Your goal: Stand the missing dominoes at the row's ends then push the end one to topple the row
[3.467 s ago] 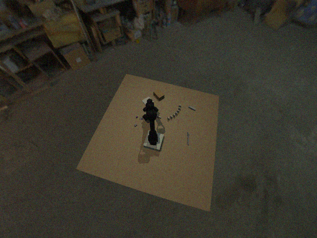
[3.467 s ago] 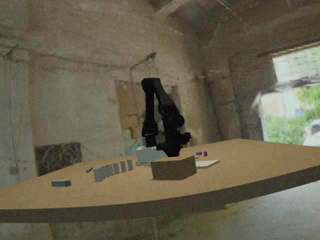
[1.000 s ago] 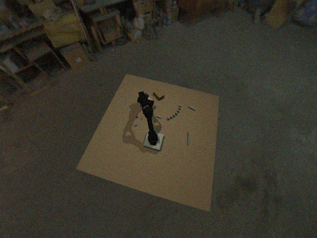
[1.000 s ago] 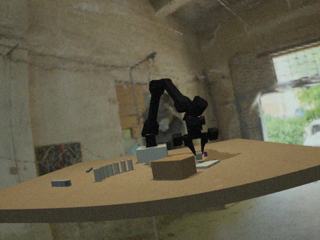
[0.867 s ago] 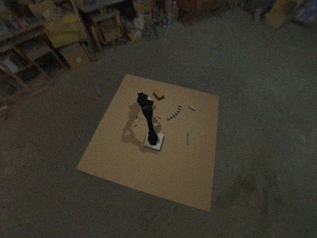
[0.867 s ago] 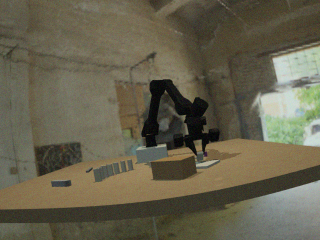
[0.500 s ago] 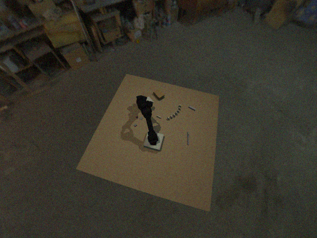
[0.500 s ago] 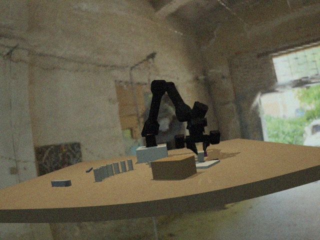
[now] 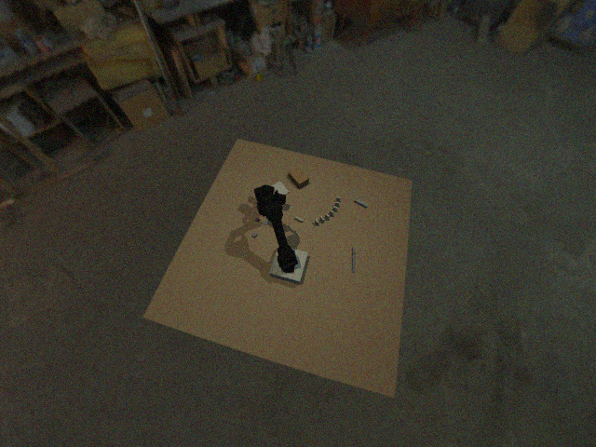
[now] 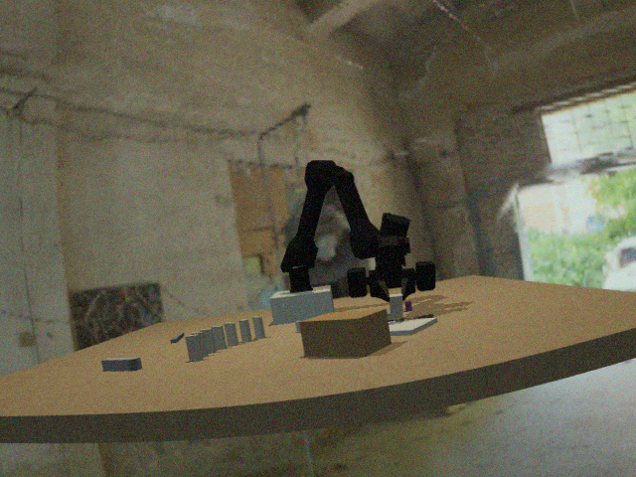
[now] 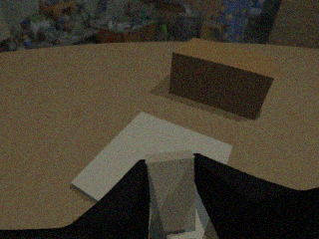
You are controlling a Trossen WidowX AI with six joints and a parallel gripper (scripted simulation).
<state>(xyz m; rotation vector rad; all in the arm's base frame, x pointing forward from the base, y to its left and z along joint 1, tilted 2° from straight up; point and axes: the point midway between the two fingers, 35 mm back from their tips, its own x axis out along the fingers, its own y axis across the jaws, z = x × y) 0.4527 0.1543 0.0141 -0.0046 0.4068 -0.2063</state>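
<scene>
My gripper tip is 3 cm short of the flat white plate, 1 cm to the left of it and 5 cm above it. From my gripper tip the other things lie so: grey cube 30 cm behind, 8 cm to the left, 5 cm below; then brown box 14 cm ahead, 13 cm to the right, 3 cm below; then purple piece 20 cm behind, 8 cm to the left, 4 cm below.
</scene>
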